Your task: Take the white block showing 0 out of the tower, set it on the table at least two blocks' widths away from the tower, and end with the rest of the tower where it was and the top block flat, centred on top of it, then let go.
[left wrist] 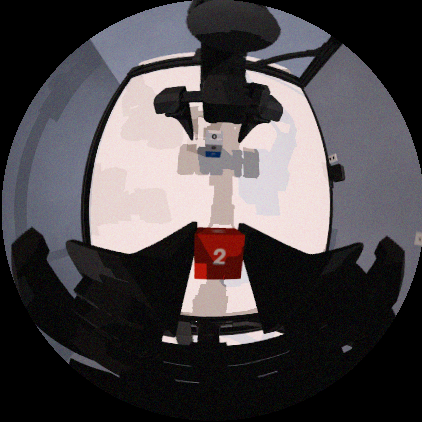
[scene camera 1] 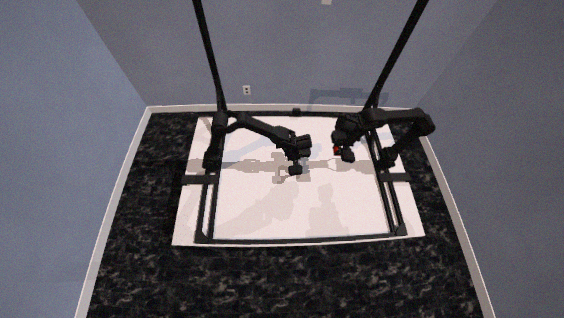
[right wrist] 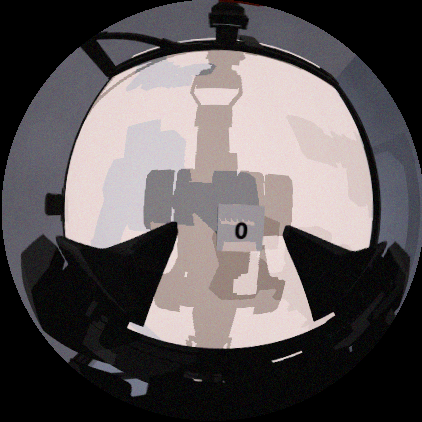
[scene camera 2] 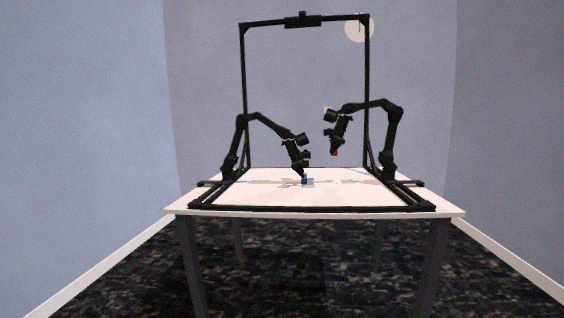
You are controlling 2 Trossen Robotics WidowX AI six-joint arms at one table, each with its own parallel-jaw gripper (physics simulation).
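Places are measured from the left arm's base along level axes (x ahead, y left, z up), in millimetres.
Where they show: left gripper, between the fingertips: [left wrist: 217, 227] [scene camera 1: 333, 151] [scene camera 2: 330, 153]; right gripper, between the fingertips: [left wrist: 215, 139] [scene camera 1: 298, 164] [right wrist: 232, 229] [scene camera 2: 303, 175]; left arm's base, origin of its link: [left wrist: 207, 328] [scene camera 1: 381, 165] [right wrist: 226, 41] [scene camera 2: 388, 178]; right arm's base, origin of its link: [scene camera 1: 213, 166] [right wrist: 212, 377] [scene camera 2: 228, 179].
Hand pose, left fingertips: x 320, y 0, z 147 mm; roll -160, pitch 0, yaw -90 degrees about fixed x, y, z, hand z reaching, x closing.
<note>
Things, the pixels of their centre, and the offset from my left fingertips. "*": a spot on its surface instead. Level surfaces: height alone.
- blue block, middle of its body: [left wrist: 212, 147] [scene camera 2: 304, 180] 148 mm ahead, 3 mm left, 151 mm down
- white table, height of its surface: 166 mm down
- black frame, a spot on its surface: [scene camera 2: 320, 208] * 83 mm ahead, 378 mm left, 147 mm down
The white block showing 0 [scene camera 2: 305, 175] [left wrist: 214, 136] [right wrist: 241, 227] sits on a blue block [scene camera 2: 304, 181] [left wrist: 213, 154] on the table. My right gripper [scene camera 2: 303, 176] [left wrist: 215, 139] [right wrist: 232, 229] is open at the white block. In the right wrist view the block shows between the fingertips, nearer the right-hand one; whether the fingertips are beside it or a little above it is hard to tell. My left gripper [scene camera 2: 333, 151] [left wrist: 217, 227] is shut on the red block showing 2 [scene camera 1: 336, 150] [scene camera 2: 334, 154] [left wrist: 218, 254], held high above the table, to the right of the tower in the scene views.
The white table [scene camera 1: 300, 215] [scene camera 2: 350, 194] is bordered by a black frame [scene camera 1: 300, 240] [scene camera 2: 320, 208], with tall posts at the back. The left gripper is above and to the side of the right one. Arm shadows fall around the tower.
</note>
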